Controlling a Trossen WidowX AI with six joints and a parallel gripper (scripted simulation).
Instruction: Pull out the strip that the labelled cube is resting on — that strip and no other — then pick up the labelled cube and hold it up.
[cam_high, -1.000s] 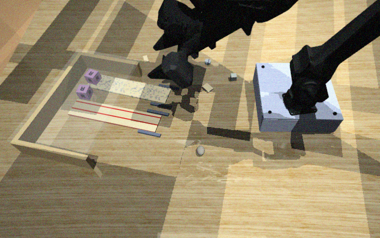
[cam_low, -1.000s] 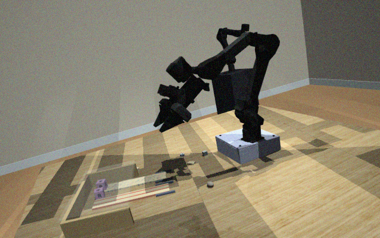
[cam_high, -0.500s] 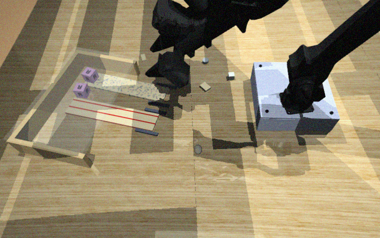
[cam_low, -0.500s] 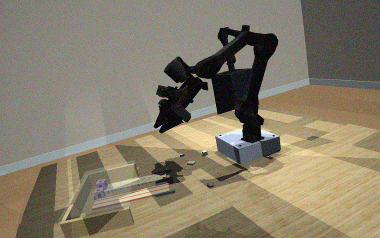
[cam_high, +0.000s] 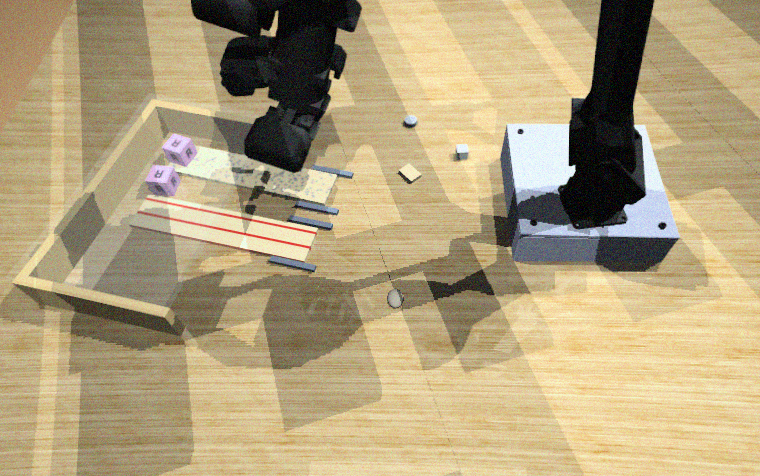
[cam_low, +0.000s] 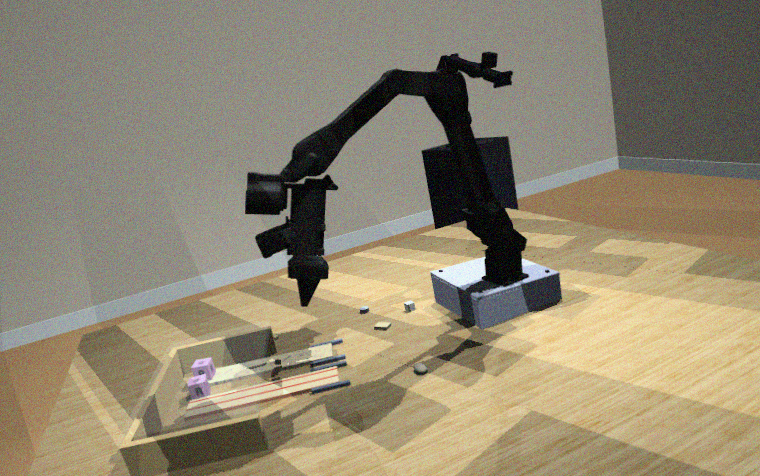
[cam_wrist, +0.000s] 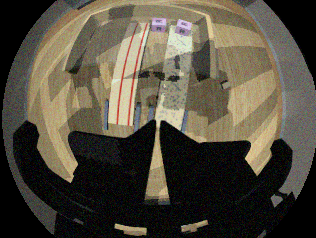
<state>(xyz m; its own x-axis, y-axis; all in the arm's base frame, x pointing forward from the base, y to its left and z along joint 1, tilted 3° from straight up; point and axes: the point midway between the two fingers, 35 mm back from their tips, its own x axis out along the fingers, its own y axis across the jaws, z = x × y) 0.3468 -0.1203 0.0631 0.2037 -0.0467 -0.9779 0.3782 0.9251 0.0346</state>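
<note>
The flat tile is 15 cm behind my gripper tip, 2 cm to the right of it and 11 cm below it. The rest, counted from my gripper tip: speckled tan strip (8 cm ahead, 7 cm to the right, 11 cm below); grey pebble (10 cm behind, 18 cm to the left, 10 cm below).
</note>
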